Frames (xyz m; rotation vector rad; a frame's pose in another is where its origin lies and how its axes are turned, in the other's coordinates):
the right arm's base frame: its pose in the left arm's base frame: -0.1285 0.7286 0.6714 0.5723 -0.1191 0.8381
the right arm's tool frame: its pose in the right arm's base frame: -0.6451 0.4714 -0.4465 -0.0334 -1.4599 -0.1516
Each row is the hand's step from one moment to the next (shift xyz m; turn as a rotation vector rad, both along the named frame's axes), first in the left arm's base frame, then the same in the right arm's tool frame.
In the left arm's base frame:
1: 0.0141 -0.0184 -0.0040 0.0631 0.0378 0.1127
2: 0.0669 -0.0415 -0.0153 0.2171 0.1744 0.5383
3: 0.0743 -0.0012 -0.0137 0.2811 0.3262 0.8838
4: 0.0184 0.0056 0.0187 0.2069 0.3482 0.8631
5: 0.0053 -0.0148 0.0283 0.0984 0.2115 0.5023
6: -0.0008 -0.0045 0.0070 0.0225 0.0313 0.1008
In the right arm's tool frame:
1: 0.0093 -0.0215 0.0024 0.0909 0.0408 -0.0904
2: 0.0244 -0.0740 -0.0192 0.4165 0.2448 -0.3659
3: 0.0076 -0.0549 -0.0514 0.6454 0.4723 -0.5718
4: 0.0174 0.0014 -0.0204 0.5988 0.5209 -0.5283
5: 0.0322 0.0031 0.0010 0.3387 0.3221 -0.2971
6: 0.0079 0.0016 0.0024 0.0741 0.0566 -0.0543

